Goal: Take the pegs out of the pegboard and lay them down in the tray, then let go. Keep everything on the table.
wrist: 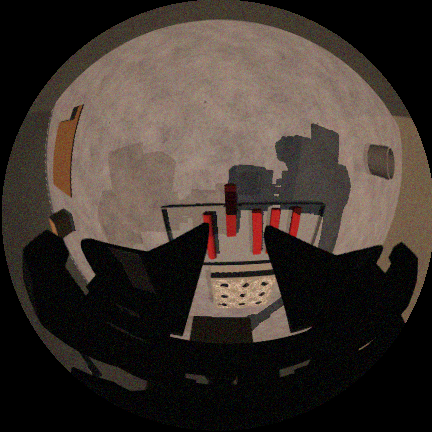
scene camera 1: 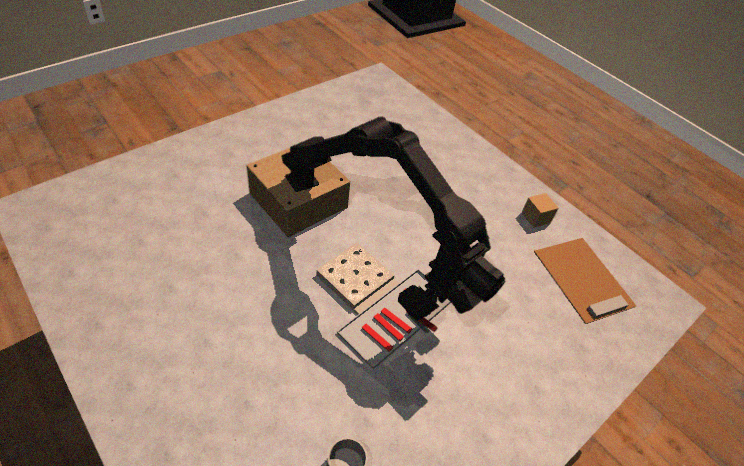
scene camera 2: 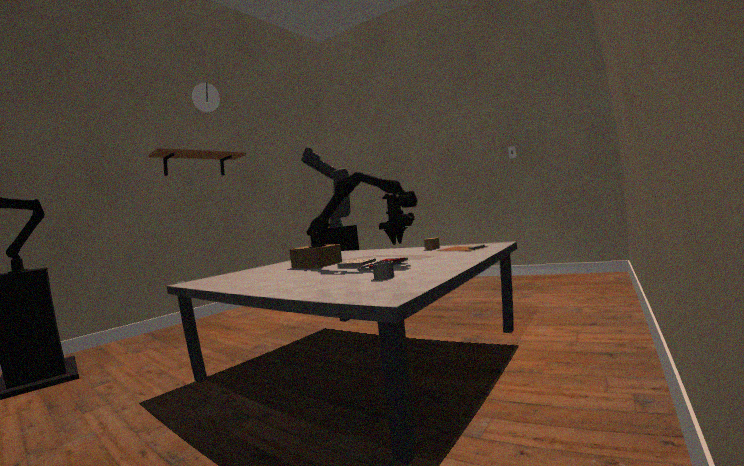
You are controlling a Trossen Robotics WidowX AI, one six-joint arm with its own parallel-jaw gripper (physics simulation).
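Frame: origin at the arm's base, x ahead, y left, z up, level; millimetres.
Seen in the pictures: gripper, fingertip midpoint: (wrist: 236, 229) (scene camera 1: 432, 307) (scene camera 2: 397, 244); arm's base, link origin: (scene camera 1: 302, 180) (scene camera 2: 317, 246).
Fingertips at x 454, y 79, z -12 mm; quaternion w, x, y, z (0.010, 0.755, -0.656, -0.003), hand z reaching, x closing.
Offsets run from my fingertips to a thing's top centre. "pt": to the spot under its first point.
The tray @(55 mm back, 40 mm right, 75 mm down) (scene camera 1: 354, 335) (wrist: 245, 248) lies beside the pegboard @(183 mm back, 69 mm right, 62 mm down) (scene camera 1: 344, 275) (wrist: 252, 290), whose visible holes hold no pegs. Several red pegs lie in the tray, among them one peg (scene camera 1: 377, 337) (wrist: 257, 232) near the middle in the wrist view and one peg @(62 mm back, 19 mm left, 68 mm down) (wrist: 210, 246) at the left, partly behind a finger. Another peg @(15 mm back, 2 mm right, 61 mm down) (scene camera 1: 428, 324) (wrist: 230, 200) lies across the tray's far rim, its outer end sticking out in shadow. My gripper (scene camera 2: 396, 242) (wrist: 236, 229) is partly open and empty, pointing down above the tray; in scene camera 1 its fingertips are hard to make out.
A wooden box (scene camera 1: 269, 205) (scene camera 2: 315, 257) stands behind the pegboard, under the arm's base end. A small wooden block @(136 mm back, 482 mm left, 25 mm down) (scene camera 1: 539, 212) (wrist: 65, 223) and an orange-brown board @(80 mm ahead, 447 mm left, 70 mm down) (scene camera 1: 582, 277) (wrist: 62, 155) with a pale bar @(pt 174 mm ahead, 422 mm left, 71 mm down) (scene camera 1: 607, 306) stand to one side. A cup @(171 mm ahead, 304 mm right, 30 mm down) (scene camera 1: 347, 454) (scene camera 2: 383, 270) (wrist: 381, 161) is opposite.
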